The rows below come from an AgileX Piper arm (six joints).
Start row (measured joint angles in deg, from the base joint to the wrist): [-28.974 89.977 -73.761 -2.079 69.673 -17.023]
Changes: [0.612 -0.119 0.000 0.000 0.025 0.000]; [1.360 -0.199 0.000 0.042 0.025 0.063]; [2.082 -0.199 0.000 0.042 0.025 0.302]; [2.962 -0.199 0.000 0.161 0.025 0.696]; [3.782 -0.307 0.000 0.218 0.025 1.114]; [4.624 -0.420 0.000 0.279 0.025 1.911]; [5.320 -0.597 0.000 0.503 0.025 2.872]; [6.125 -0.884 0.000 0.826 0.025 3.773]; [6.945 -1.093 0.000 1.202 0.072 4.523]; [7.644 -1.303 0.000 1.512 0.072 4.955]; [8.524 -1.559 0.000 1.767 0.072 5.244]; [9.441 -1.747 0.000 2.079 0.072 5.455]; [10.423 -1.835 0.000 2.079 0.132 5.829]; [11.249 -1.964 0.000 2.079 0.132 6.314]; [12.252 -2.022 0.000 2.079 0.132 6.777]
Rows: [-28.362 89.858 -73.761 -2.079 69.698 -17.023]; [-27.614 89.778 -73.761 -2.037 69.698 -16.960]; [-26.892 89.778 -73.761 -2.037 69.698 -16.721]; [-26.012 89.778 -73.761 -1.918 69.698 -16.327]; [-25.192 89.670 -73.761 -1.861 69.698 -15.909]; [-24.350 89.557 -73.761 -1.800 69.698 -15.112]; [-23.654 89.380 -73.761 -1.576 69.698 -14.151]; [-22.849 89.093 -73.761 -1.253 69.698 -13.250]; [-22.029 88.884 -73.761 -0.877 69.745 -12.500]; [-21.330 88.674 -73.761 -0.567 69.745 -12.068]; [-20.450 88.418 -73.761 -0.312 69.745 -11.779]; [-19.533 88.230 -73.761 0.000 69.745 -11.568]; [-18.551 88.142 -73.761 0.000 69.805 -11.194]; [-17.725 88.013 -73.761 0.000 69.805 -10.709]; [-16.722 87.955 -73.761 0.000 69.805 -10.246]
